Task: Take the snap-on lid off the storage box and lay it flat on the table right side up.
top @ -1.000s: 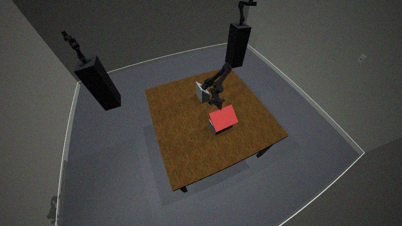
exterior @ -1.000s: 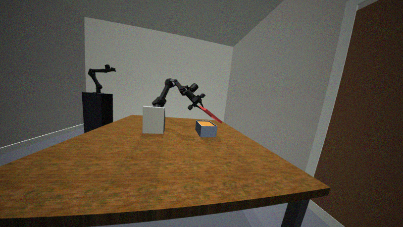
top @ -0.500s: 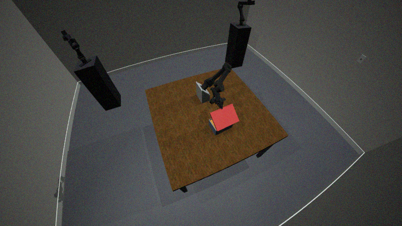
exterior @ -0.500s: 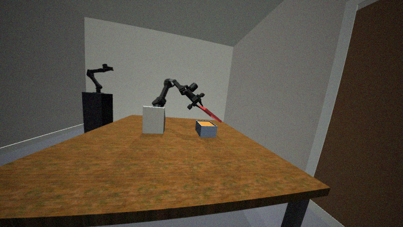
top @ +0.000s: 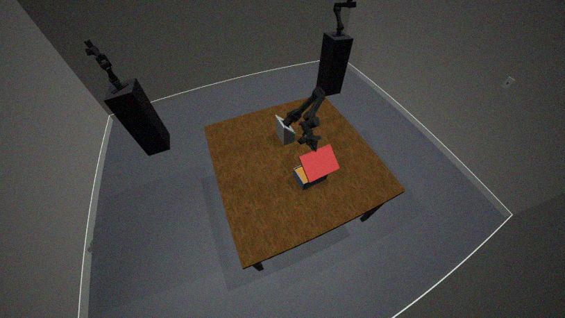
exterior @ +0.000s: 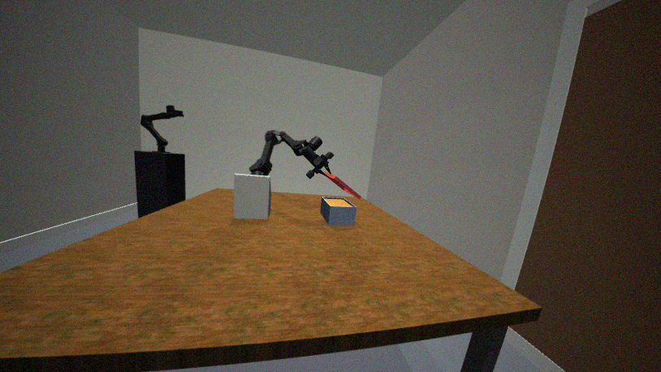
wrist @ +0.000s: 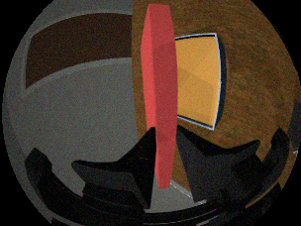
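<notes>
Right now my gripper tip is 70 mm short of the lid, 40 mm above it and 10 mm to the right of it. The rest, counted from my gripper tip: storage box: 190 mm below, 50 mm ahead, 40 mm to the right.
</notes>
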